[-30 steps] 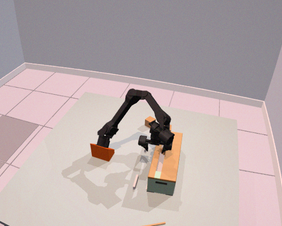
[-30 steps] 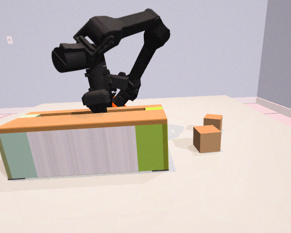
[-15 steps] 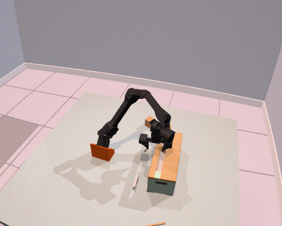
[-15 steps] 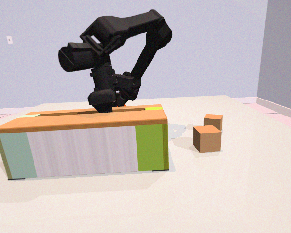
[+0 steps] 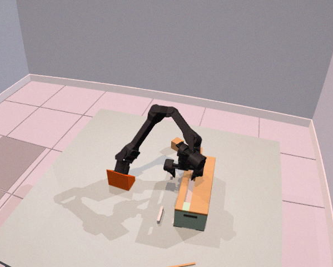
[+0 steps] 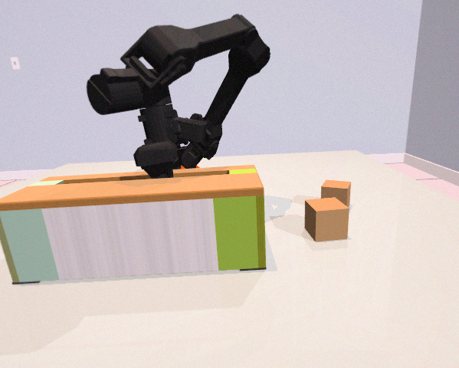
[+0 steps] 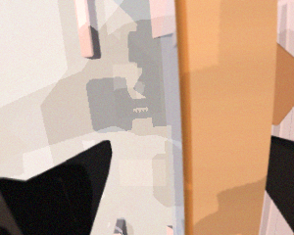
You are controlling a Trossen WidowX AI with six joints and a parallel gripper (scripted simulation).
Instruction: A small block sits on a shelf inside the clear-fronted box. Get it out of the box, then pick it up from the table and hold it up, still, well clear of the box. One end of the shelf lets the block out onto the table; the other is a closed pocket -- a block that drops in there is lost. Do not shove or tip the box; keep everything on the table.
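Right now my gripper tip is 5 cm short of the tan block and 4 cm to the right of it. From my gripper tip the other things lie so: long box (4 cm ahead, 4 cm to the right, 3 cm below).
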